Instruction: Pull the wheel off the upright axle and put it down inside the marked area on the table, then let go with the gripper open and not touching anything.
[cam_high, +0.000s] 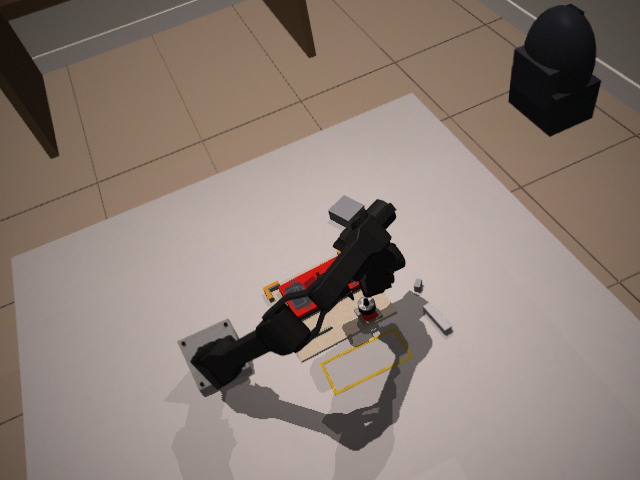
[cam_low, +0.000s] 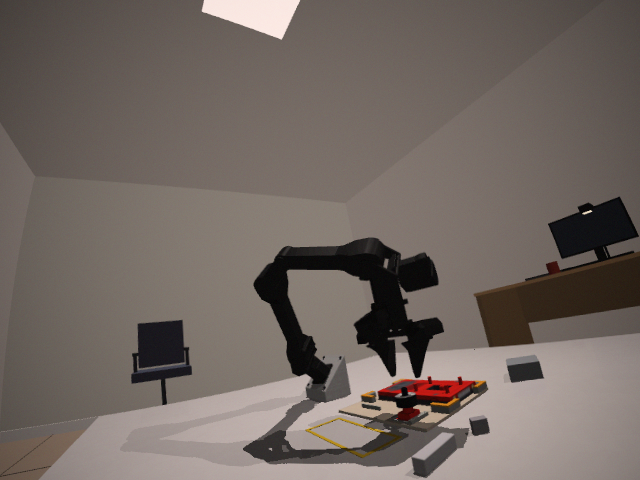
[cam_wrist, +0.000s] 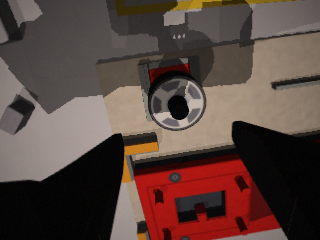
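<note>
The wheel is 4 cm below my gripper tip and 1 cm to the right of it. The rest, counted from my gripper tip: long grey block (12 cm ahead, 11 cm to the right, 7 cm below); grey box (29 cm to the left, 11 cm ahead, 6 cm below).
</note>
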